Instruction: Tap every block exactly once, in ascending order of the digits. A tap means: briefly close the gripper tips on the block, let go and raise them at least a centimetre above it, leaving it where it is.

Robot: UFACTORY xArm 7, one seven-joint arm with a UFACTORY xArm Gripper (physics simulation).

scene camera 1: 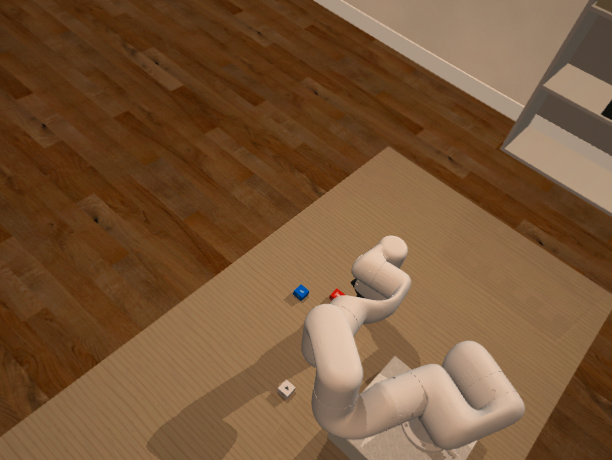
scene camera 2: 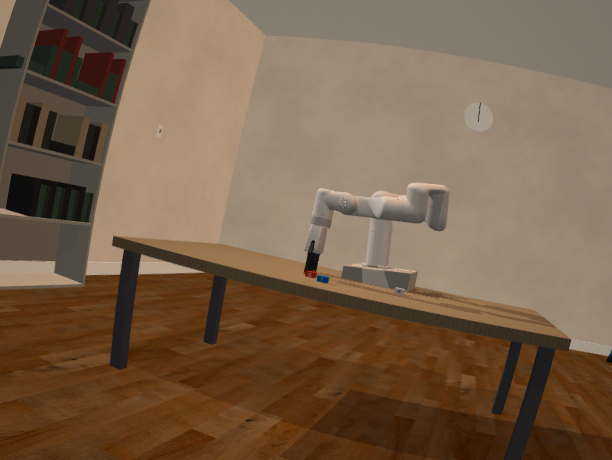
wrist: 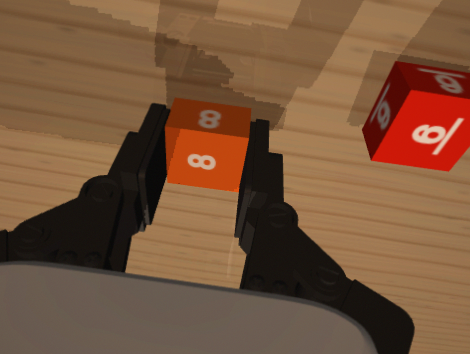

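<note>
An orange block (wrist: 207, 157) marked 8 is between the two black fingers of my gripper (wrist: 209, 138) (scene camera 2: 311, 269), which is shut on it. The finger pads are against two opposite sides. The arm hides this block in scene camera 1. A red block (wrist: 425, 127) (scene camera 1: 337, 294) (scene camera 2: 310, 274) with an underlined digit sits apart, to the right in the wrist view. A blue block (scene camera 1: 301, 292) (scene camera 2: 323, 279) stands on the table beyond the red one. A white block (scene camera 1: 286, 389) (scene camera 2: 399, 290) stands farther off, nearer the arm's base. The blue and white digits are too small to read surely.
The blocks stand on a wooden table (scene camera 1: 400, 200) (scene camera 2: 225, 273). The arm's base (scene camera 2: 352, 274) is bolted on a grey box at the table. The arm passes over the table near the red block. A shelf unit (scene camera 1: 555, 75) stands off the table.
</note>
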